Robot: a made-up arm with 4 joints.
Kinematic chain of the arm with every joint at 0, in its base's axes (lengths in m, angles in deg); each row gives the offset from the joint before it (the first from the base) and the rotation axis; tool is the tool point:
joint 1: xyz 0 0 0.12 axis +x
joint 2: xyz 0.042 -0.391 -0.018 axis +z
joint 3: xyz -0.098 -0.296 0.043 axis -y
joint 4: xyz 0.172 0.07 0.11 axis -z
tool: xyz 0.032 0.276 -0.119
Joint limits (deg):
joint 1: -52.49..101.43
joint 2: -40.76..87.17
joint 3: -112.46..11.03
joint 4: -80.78..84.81
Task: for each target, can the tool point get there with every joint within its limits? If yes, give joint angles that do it. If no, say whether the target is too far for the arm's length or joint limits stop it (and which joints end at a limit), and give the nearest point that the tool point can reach.
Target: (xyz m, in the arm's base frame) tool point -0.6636 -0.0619 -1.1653
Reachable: no: too far | nearest point -0.2130 -0.0364 -0.6349 | short by 0.696 m
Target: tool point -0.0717 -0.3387 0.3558
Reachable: yes | joints -29.54 -1.61 -67.71 -49.72
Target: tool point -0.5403 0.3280 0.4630
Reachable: no: joint limits stop it (at a limit: joint 1, joint 2, joint 4) | nearest point -0.1868 -0.1713 0.4828 | short by 0.612 m
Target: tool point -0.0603 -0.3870 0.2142
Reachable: yes | joints -11.22 -0.47 -28.28 -44.86
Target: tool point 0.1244 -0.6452 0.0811
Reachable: yes | joints -34.04 22.24 -71.79 66.22
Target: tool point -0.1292 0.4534 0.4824
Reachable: no: joint limits stop it (at a limit: joint 1, joint 2, joint 3) | nearest point 0.0792 -0.0126 0.2771 | short by 0.550 m
